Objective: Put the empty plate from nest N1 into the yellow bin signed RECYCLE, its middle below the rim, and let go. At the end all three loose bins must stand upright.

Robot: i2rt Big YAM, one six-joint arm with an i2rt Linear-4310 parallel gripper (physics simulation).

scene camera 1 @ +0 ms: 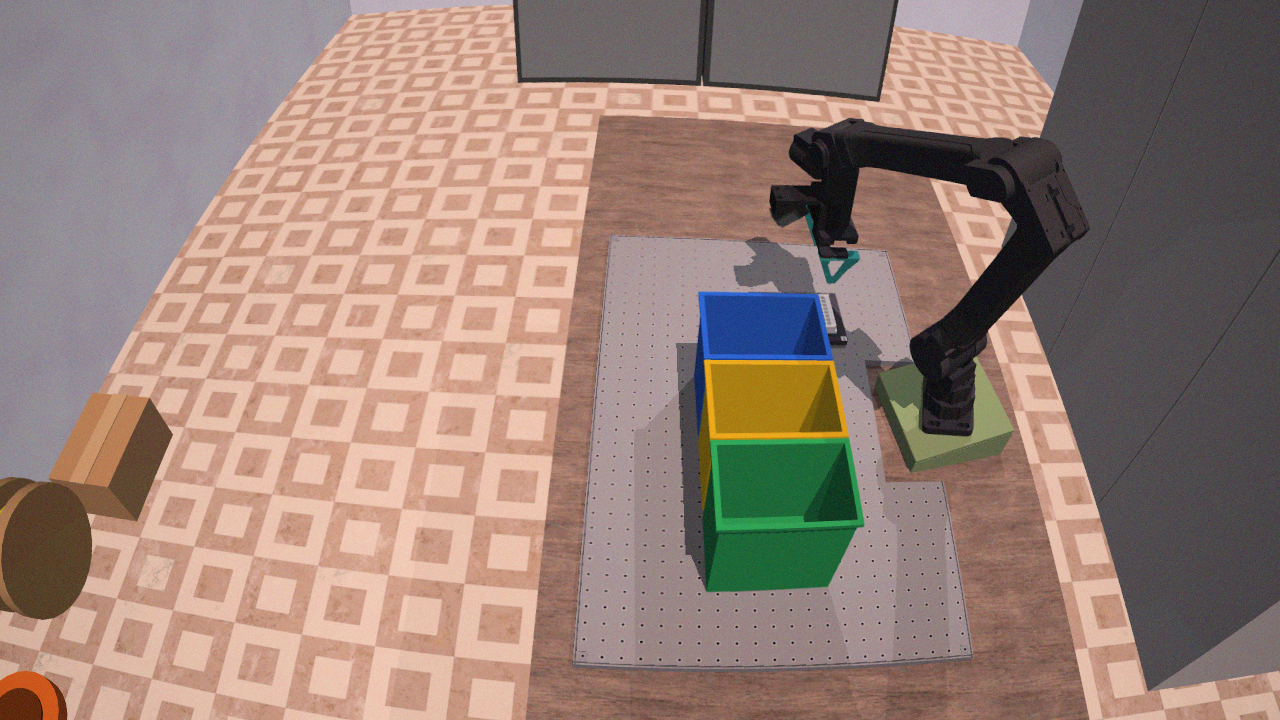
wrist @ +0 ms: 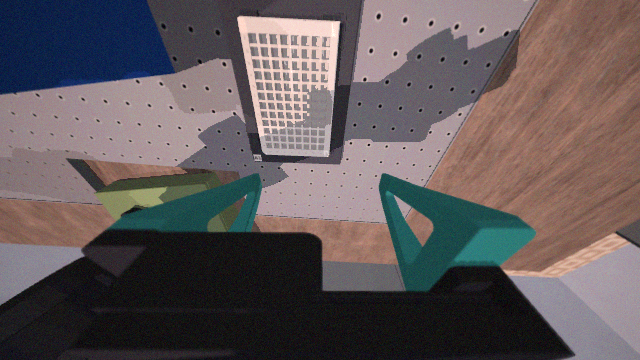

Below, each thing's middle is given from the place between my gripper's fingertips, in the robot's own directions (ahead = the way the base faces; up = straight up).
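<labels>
My gripper: 3 cm short of the white plate (wrist: 291, 63), 4 cm to the right of it, 9 cm above it. From my hand: blue bin (scene camera 1: 733, 325), 25 cm to the left, 8 cm ahead, 2 cm below; green bin (scene camera 1: 779, 514), 50 cm to the left, 2 cm ahead, 2 cm below; yellow bin (scene camera 1: 744, 399), 38 cm to the left, 5 cm ahead, 2 cm below.
</labels>
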